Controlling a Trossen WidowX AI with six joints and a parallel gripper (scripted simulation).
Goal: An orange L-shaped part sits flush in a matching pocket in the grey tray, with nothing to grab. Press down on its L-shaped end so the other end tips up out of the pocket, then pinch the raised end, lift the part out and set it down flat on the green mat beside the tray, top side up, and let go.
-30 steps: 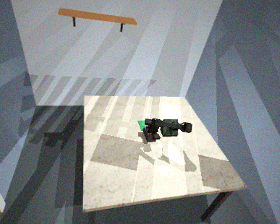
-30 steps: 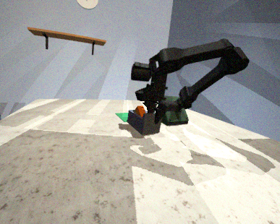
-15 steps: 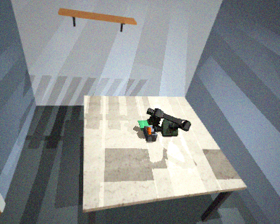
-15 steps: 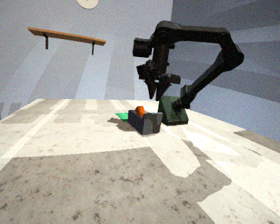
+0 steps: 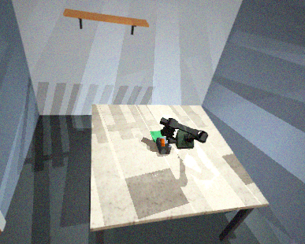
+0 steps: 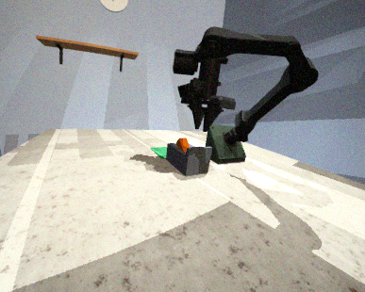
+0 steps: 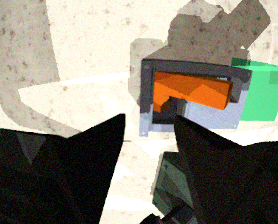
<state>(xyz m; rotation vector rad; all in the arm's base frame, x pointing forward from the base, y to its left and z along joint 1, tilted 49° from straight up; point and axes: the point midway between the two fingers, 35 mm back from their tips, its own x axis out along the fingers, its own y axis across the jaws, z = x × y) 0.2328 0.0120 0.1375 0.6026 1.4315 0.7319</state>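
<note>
Right now the orange L-shaped part is 4 cm to the right of my gripper tip and 10 cm below it. The rest, counted from my gripper tip: green mat 1 cm ahead, 22 cm to the right, 16 cm below.
</note>
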